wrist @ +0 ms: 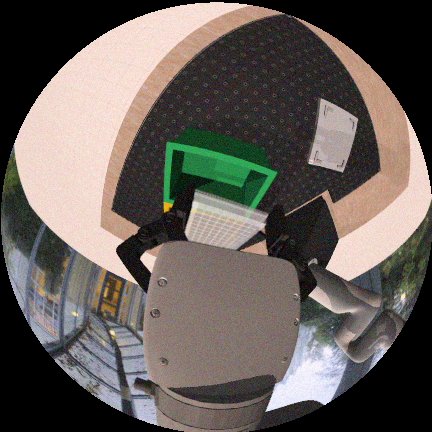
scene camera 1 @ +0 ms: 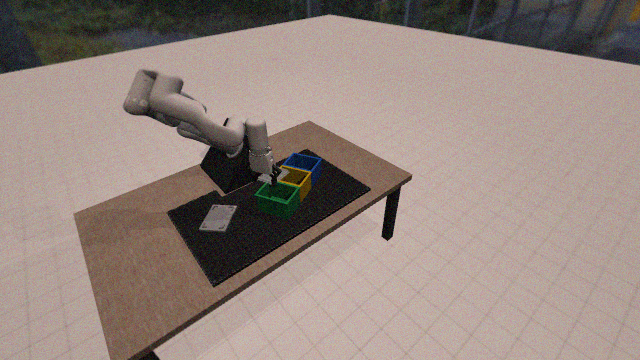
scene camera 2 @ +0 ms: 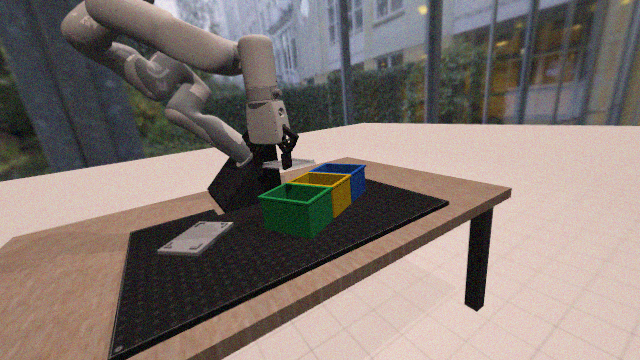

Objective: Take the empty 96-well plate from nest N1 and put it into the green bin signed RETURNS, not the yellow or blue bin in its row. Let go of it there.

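Places are measured from the arm's base along level axes (x ahead, y left, z up), in metres.
Pixels of known places: gripper, fingertip midpoint: [wrist: 233, 202] [scene camera 1: 265, 182] [scene camera 2: 273, 167]; arm's base at its link origin: [scene camera 1: 235, 147] [scene camera 2: 248, 154].
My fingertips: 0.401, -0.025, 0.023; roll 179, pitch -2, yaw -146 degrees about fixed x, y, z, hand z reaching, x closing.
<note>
Ahead of a thing's pixels: the offset from my fingertips to its top centre, as dx, dy, dz. "spot": to the spot under its first point. Level surfaces: height alone.
My gripper [scene camera 1: 274, 177] [scene camera 2: 283, 162] [wrist: 233, 202] is shut on the clear 96-well plate @(-0.032, +0.058, +0.010) [scene camera 1: 265, 178] [scene camera 2: 301, 163] [wrist: 223, 220], with a black finger at either side of it. The plate is held roughly level, above the bins' rims and towards the robot's base. In the wrist view it overlaps the near part of the green bin @(-0.080, +0.165, -0.084) [scene camera 1: 278, 200] [scene camera 2: 296, 215] [wrist: 220, 156]. The green bin stands at the near end of its row. No sign can be read. A pale flat nest @(-0.113, -0.207, -0.166) [scene camera 1: 218, 218] [scene camera 2: 196, 238] [wrist: 334, 136] lies on the mat with no plate on it; its label cannot be read.
The yellow bin [scene camera 1: 305, 190] [scene camera 2: 342, 196] [wrist: 167, 206] stands directly behind the green bin, and the blue bin @(spot: -0.076, +0.314, -0.124) [scene camera 1: 316, 171] [scene camera 2: 358, 181] behind the yellow one. All stand on the black mat @(dz -0.184) [scene camera 1: 240, 250] [scene camera 2: 225, 290] [wrist: 240, 75]. The black robot base stands beside the row.
</note>
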